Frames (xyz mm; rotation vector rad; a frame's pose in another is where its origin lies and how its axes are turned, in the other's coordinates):
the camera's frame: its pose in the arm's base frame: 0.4 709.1 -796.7 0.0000 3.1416 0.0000
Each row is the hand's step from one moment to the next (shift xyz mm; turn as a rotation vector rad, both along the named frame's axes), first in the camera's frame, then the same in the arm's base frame.
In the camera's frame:
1: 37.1 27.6 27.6 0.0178 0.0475 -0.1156
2: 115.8 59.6 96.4 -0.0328 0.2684 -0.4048
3: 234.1 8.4 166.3 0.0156 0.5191 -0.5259
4: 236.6 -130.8 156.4 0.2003 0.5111 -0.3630
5: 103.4 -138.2 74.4 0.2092 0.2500 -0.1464
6: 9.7 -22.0 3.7 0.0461 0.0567 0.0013
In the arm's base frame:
1: -37.1 27.6 -27.6 -0.0178 0.0475 0.1156
2: -115.8 59.6 -96.4 0.0328 0.2684 0.4048
3: -234.1 8.4 -166.3 -0.0156 0.5191 0.5259
4: -236.6 -130.8 -156.4 -0.2003 0.5111 0.3630
5: -103.4 -138.2 -74.4 -0.2092 0.2500 0.1464
6: -9.7 -22.0 -3.7 -0.0461 0.0567 -0.0013

